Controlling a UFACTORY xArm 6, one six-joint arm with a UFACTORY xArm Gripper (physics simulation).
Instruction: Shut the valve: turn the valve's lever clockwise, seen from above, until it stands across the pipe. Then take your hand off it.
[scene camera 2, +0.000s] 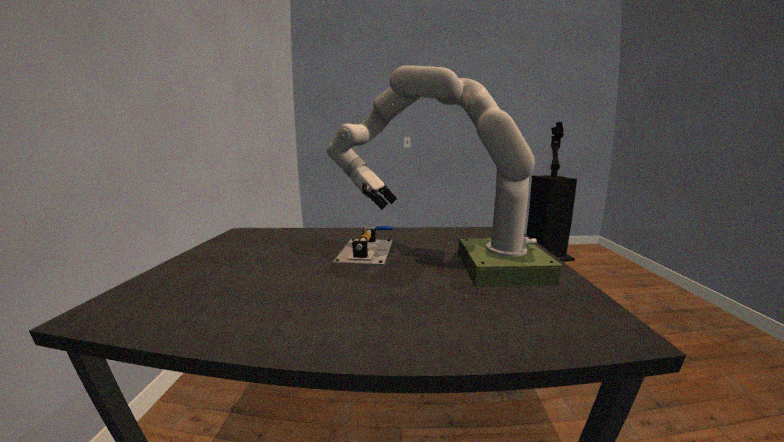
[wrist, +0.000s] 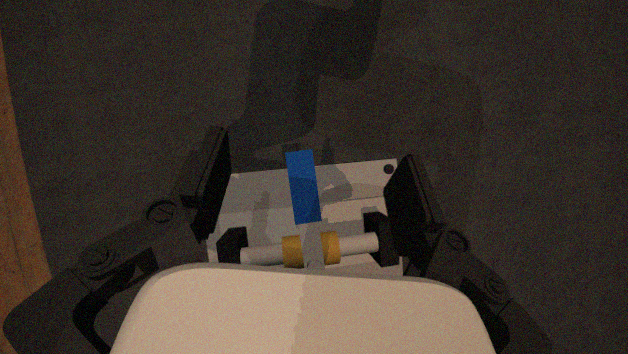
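Note:
The valve's blue lever (scene camera 2: 384, 227) (wrist: 303, 187) stands about square across the pipe (wrist: 356, 244), on the side toward the robot's base. The pipe has yellow collars (scene camera 2: 365, 236) (wrist: 330, 247) on both sides of the lever's grey root and rests in black end blocks on a light plate (scene camera 2: 344, 255) (wrist: 370, 175). My gripper (scene camera 2: 389, 202) (wrist: 314, 161) is open and empty. In the scene view it hangs well above the lever, apart from it. In the wrist view its fingers stand wide to the left and right of the lever. The white gripper body hides the plate's near part.
The plate lies on the dark table (scene camera 2: 356, 318). The arm's green base block (scene camera 2: 516, 274) stands to the right of the plate in the scene view. A black pedestal (scene camera 2: 551, 214) with a small black device stands behind the table at the right.

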